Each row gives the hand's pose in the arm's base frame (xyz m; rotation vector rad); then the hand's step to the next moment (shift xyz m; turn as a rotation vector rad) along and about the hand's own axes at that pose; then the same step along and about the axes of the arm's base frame.
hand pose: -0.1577 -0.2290 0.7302 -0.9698 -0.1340 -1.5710
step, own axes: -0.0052 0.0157 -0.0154 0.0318 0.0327 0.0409
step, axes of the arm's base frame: 0.0055 -0.0092 -0.0199 0.0510 -0.0094 0.0327
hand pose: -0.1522 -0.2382 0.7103 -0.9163 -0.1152 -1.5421
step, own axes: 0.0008 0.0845 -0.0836 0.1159 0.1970 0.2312
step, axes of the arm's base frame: 0.0345 -0.0664 -0.0924 0.2928 -0.0051 0.1412
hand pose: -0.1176 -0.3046 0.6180 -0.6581 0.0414 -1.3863
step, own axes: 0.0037 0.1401 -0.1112 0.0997 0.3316 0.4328
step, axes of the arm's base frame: 0.0812 -0.0433 -0.1534 0.4900 0.0962 0.2405
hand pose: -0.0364 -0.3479 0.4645 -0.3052 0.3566 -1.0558
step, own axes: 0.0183 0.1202 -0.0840 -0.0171 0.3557 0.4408
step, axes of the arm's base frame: 0.0670 0.0330 -0.1275 0.4604 0.2113 0.2540
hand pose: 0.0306 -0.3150 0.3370 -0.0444 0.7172 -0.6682
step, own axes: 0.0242 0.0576 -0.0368 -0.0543 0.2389 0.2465
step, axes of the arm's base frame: 0.0224 0.0384 -0.0573 0.2546 0.1758 0.1583
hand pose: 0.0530 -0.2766 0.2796 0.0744 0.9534 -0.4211
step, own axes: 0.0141 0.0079 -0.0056 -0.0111 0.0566 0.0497
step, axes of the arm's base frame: 0.0058 0.0042 -0.0156 0.0545 0.0432 0.0310
